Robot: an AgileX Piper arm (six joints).
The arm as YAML. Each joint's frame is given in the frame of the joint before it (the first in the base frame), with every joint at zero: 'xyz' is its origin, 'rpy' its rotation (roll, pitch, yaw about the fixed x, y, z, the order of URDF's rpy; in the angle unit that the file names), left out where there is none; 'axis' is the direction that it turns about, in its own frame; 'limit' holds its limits. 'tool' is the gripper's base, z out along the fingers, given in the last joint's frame.
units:
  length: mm
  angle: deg
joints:
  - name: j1
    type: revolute
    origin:
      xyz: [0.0, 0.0, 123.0]
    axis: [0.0, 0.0, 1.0]
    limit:
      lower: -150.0
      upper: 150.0
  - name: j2
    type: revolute
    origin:
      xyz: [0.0, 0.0, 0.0]
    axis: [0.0, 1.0, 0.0]
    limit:
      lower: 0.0
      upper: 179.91
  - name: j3
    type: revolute
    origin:
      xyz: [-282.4, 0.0, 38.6]
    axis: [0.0, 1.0, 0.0]
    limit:
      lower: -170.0
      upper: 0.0
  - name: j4
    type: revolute
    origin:
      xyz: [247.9, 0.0, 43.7]
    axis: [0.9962, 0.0, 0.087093]
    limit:
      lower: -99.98
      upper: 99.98
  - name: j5
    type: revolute
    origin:
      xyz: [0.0, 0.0, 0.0]
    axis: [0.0, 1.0, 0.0]
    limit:
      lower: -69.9
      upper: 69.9
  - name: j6
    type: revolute
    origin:
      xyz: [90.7, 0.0, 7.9]
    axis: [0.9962, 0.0, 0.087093]
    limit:
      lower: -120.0
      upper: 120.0
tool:
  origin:
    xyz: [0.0, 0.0, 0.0]
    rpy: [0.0, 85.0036, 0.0]
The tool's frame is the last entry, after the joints.
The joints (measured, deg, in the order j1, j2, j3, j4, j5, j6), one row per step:
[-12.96 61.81 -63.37 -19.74 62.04 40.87]
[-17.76 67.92 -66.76 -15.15 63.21 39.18]
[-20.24 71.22 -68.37 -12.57 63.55 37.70]
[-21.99 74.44 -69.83 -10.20 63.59 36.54]
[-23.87 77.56 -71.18 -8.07 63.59 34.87]
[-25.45 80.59 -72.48 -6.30 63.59 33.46]
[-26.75 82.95 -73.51 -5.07 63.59 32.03]
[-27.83 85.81 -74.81 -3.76 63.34 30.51]
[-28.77 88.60 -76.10 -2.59 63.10 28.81]
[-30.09 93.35 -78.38 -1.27 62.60 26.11]
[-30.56 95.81 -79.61 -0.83 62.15 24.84]
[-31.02 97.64 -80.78 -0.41 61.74 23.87]
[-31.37 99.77 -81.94 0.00 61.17 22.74]
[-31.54 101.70 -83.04 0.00 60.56 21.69]
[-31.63 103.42 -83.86 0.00 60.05 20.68]
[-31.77 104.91 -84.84 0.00 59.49 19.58]
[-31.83 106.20 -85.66 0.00 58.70 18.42]
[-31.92 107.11 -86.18 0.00 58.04 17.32]
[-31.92 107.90 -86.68 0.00 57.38 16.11]
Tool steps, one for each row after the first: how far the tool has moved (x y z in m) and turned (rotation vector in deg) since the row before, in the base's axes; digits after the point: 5 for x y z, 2 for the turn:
[0.02022 -0.01778 -0.00790 4.70 3.15 -3.37]
[0.01065 -0.01057 -0.00622 2.51 1.61 -1.18]
[0.01125 -0.00886 -0.00707 2.43 1.21 -0.70]
[0.00992 -0.01020 -0.00778 2.07 1.30 -0.42]
[0.00938 -0.00984 -0.00821 1.87 1.22 -0.37]
[0.00666 -0.00851 -0.00674 1.25 1.01 -0.07]
[0.00908 -0.00885 -0.00829 1.32 0.91 0.23]
[0.00867 -0.00850 -0.00857 1.15 0.91 0.53]
[0.01433 -0.01448 -0.01548 1.40 1.56 1.06]
[0.00774 -0.00702 -0.00837 0.46 0.66 0.67]
[0.00583 -0.00603 -0.00528 0.25 0.15 0.39]
[0.00687 -0.00603 -0.00741 0.28 0.30 0.65]
[0.00647 -0.00522 -0.00675 -0.13 0.34 0.84]
[0.00549 -0.00406 -0.00704 -0.03 0.47 0.88]
[0.00510 -0.00424 -0.00496 -0.27 0.11 0.92]
[0.00490 -0.00351 -0.00444 -0.43 -0.11 1.06]
[0.00326 -0.00275 -0.00344 -0.40 -0.07 0.97]
[0.00329 -0.00205 -0.00277 -0.48 -0.14 1.16]

